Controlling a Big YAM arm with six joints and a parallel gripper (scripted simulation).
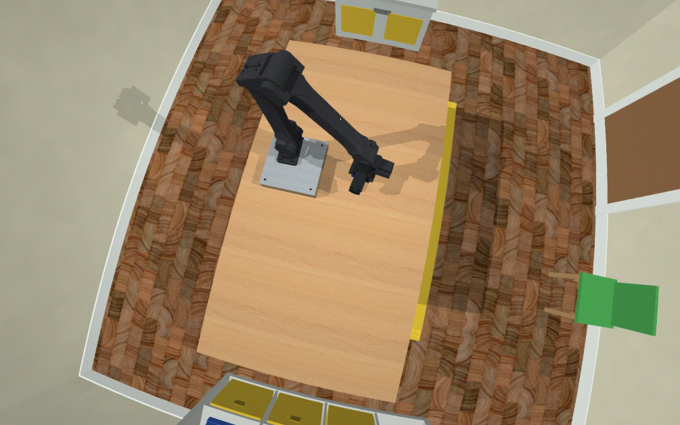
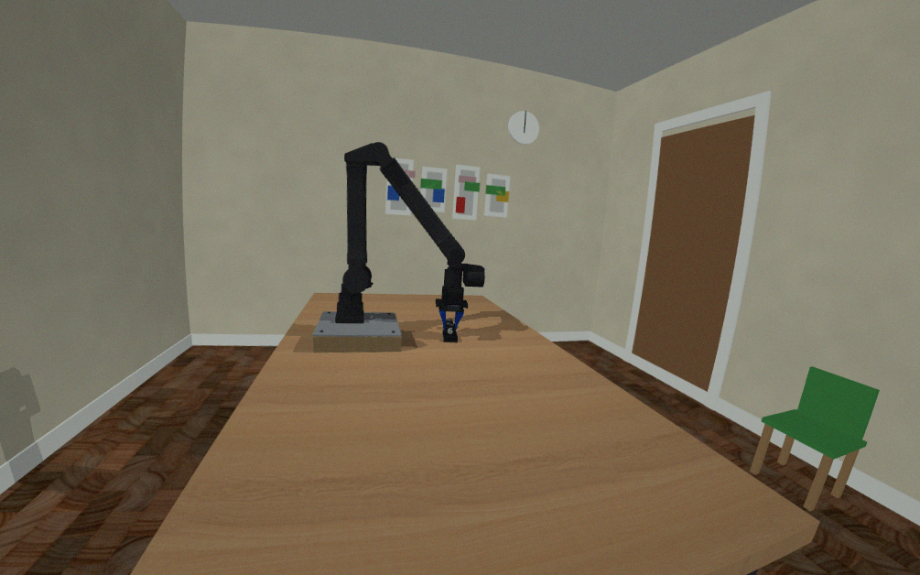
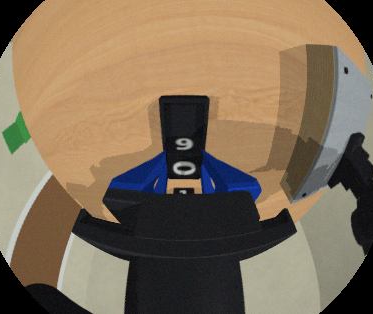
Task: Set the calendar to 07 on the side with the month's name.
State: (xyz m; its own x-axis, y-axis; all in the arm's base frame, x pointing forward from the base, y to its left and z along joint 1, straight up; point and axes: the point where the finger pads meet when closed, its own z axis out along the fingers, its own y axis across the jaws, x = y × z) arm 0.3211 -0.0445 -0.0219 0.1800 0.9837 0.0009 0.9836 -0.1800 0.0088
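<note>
The black cube is right at my hand. Also, from my hand: black tray (20 mm to the right, 20 mm below).
</note>
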